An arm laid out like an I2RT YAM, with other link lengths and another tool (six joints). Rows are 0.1 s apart.
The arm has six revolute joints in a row. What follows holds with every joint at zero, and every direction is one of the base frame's.
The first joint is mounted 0.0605 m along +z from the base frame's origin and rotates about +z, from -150 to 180 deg.
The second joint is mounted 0.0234 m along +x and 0.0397 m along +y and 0.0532 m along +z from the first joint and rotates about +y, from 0 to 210 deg.
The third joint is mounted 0.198 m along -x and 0.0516 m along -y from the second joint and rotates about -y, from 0 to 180 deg.
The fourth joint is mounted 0.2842 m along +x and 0.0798 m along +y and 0.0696 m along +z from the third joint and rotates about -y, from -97 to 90 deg.
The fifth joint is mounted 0.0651 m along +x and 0.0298 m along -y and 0.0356 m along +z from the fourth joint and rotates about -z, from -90 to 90 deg.
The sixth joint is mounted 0.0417 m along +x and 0.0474 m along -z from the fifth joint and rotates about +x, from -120 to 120 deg.
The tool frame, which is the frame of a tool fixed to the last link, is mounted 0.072 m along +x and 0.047 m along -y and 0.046 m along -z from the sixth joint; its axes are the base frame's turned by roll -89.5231, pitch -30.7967 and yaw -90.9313 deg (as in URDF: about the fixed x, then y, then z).
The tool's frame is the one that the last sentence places.
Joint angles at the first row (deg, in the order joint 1, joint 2, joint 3, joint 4, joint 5, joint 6):
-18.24, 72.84, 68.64, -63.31, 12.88, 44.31
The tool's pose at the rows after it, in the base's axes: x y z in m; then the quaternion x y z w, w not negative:
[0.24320, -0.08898, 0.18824, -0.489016, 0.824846, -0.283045, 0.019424]
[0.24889, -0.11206, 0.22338, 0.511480, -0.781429, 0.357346, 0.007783]
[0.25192, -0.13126, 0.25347, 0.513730, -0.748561, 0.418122, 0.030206]
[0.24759, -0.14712, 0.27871, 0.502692, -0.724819, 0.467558, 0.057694]
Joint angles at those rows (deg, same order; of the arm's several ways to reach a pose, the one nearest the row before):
-18.39, 72.82, 73.17, -62.89, 18.33, 36.36
-18.57, 72.80, 77.95, -60.51, 24.32, 27.88
-19.33, 72.40, 81.14, -57.08, 28.73, 21.12
-20.47, 71.02, 82.46, -53.60, 32.88, 15.62

